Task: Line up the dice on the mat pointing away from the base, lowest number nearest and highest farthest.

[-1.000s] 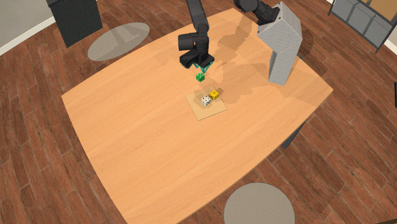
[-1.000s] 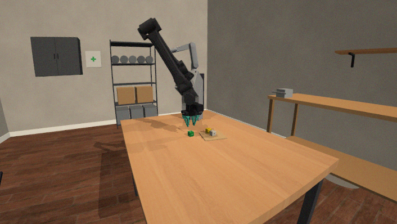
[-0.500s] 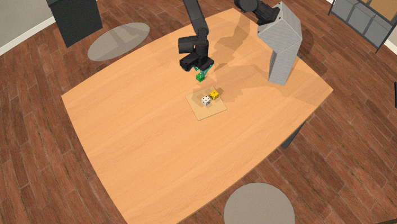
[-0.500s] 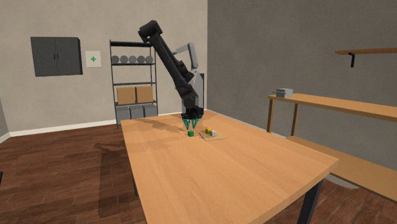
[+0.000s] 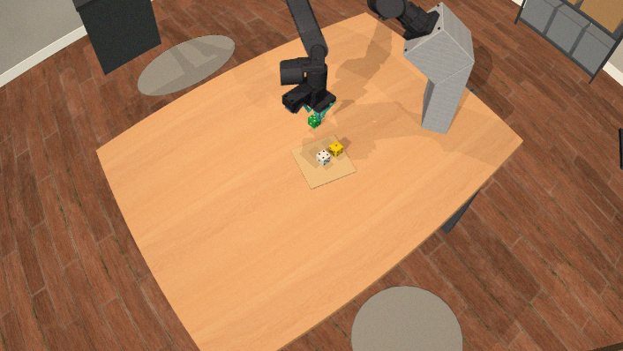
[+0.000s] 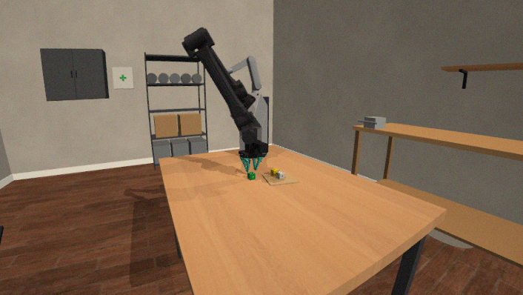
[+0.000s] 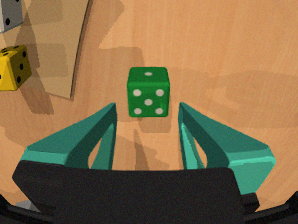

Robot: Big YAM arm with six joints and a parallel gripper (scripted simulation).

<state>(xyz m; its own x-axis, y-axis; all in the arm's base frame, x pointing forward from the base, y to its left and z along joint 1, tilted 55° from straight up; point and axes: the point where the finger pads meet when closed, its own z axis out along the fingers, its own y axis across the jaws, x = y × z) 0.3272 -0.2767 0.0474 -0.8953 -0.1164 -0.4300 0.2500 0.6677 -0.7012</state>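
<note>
Right now the green die is 30 mm below my hand. From my hand the other things lie so: yellow die (60 mm ahead, 100 mm to the left, 30 mm below); then tan mat (100 mm ahead, 90 mm to the left, 50 mm below); then white die (110 mm ahead, 90 mm to the left, 30 mm below).
</note>
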